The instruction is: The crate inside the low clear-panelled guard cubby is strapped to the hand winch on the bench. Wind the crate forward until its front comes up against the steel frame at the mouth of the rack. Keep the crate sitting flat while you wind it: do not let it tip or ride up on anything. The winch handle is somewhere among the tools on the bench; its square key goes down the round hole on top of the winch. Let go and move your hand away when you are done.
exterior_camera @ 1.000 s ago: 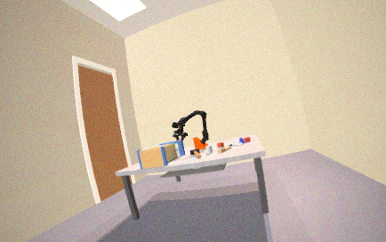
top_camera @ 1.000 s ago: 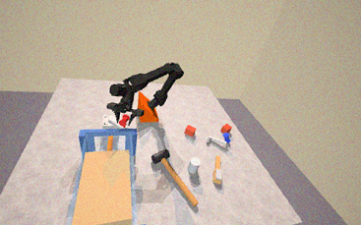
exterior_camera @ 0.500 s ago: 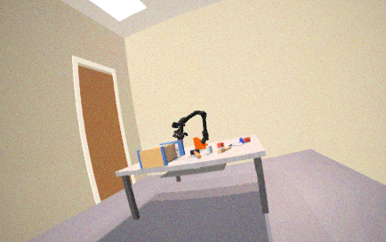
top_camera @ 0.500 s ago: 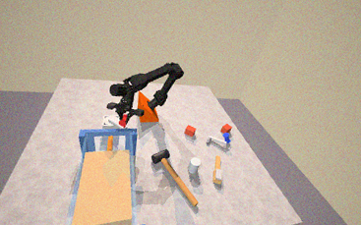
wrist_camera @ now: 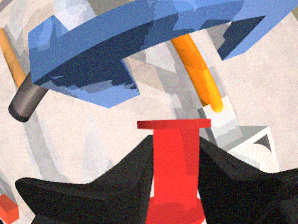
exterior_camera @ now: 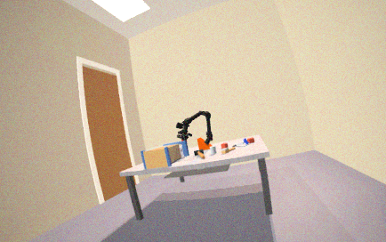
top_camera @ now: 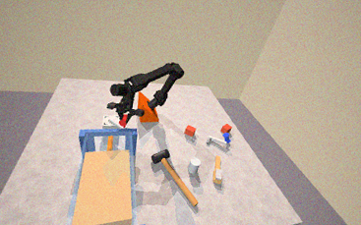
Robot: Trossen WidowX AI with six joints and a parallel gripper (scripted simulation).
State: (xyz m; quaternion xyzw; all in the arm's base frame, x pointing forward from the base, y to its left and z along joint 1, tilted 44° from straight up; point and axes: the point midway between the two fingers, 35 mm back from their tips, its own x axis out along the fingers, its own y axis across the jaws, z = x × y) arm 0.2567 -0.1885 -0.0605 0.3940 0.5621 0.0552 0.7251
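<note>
My gripper tip is now 4 cm past the red-handled winch handle, 2 cm to the left of it and 3 cm above it. Also, from my gripper tip: red grip (1 cm behind, 1 cm to the left); frame (8 cm ahead, 6 cm to the right, 3 cm below); grey hand winch (10 cm behind, 7 cm to the right, 10 cm below).
</note>
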